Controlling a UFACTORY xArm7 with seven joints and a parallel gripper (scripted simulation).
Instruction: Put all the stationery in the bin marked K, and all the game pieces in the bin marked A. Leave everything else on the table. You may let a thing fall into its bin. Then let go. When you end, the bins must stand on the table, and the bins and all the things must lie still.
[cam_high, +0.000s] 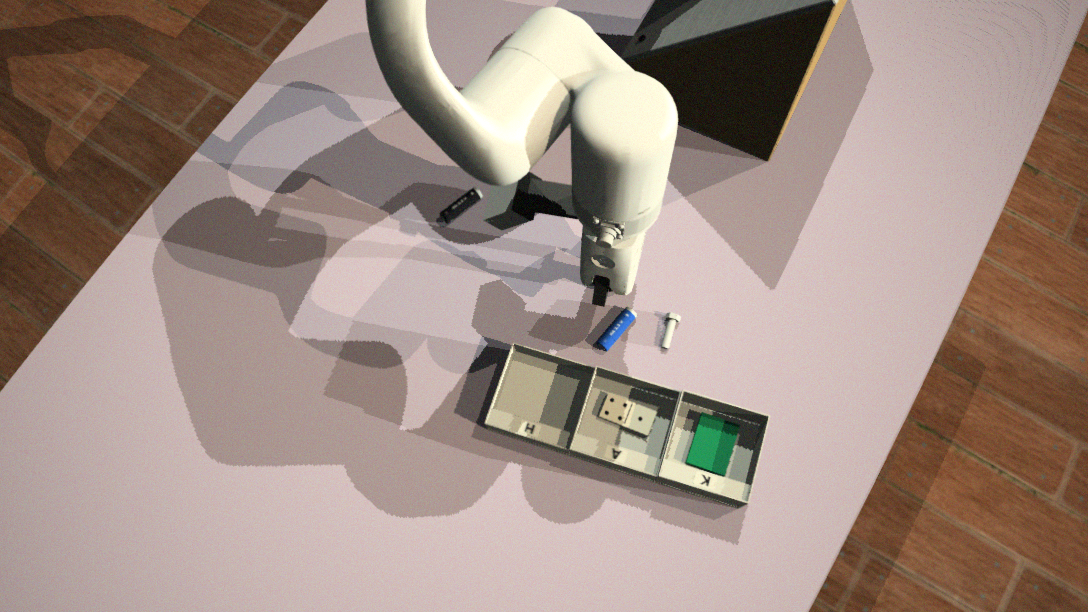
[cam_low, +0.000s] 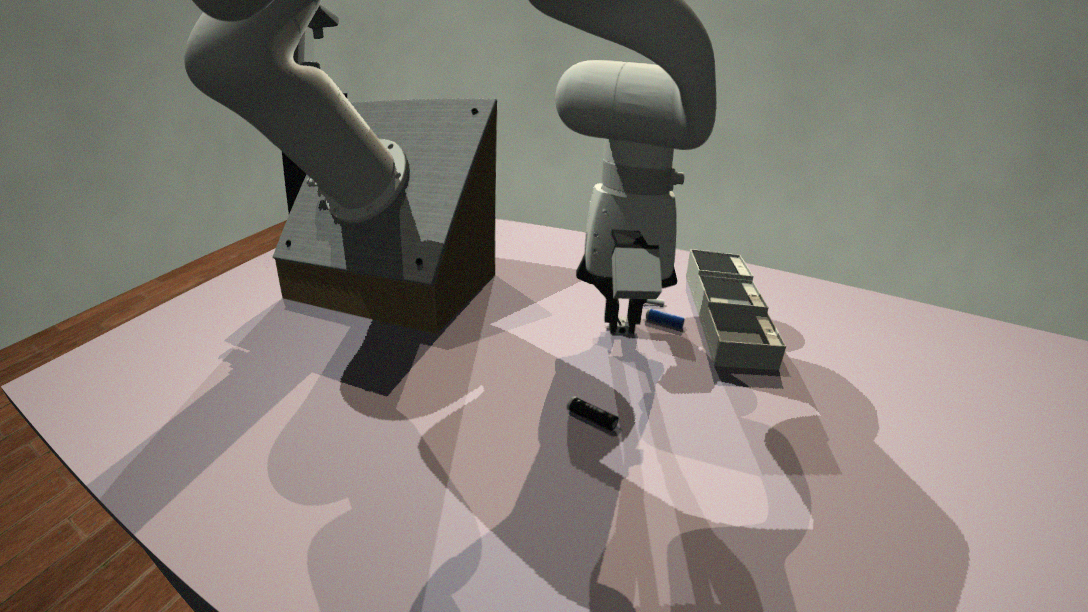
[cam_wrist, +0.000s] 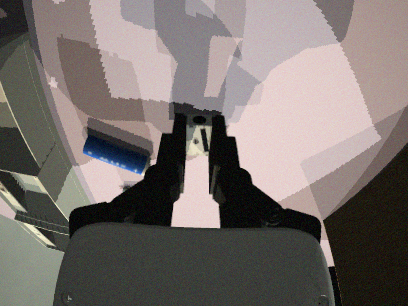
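The white pencil sharpener is 10 mm below my hand. From my hand the other things lie so: domino (130 mm ahead, 70 mm to the left, 10 mm below); then blue battery (50 mm ahead, 30 mm to the left, 20 mm below); then bolt (80 mm to the left, 30 mm ahead, 20 mm below).
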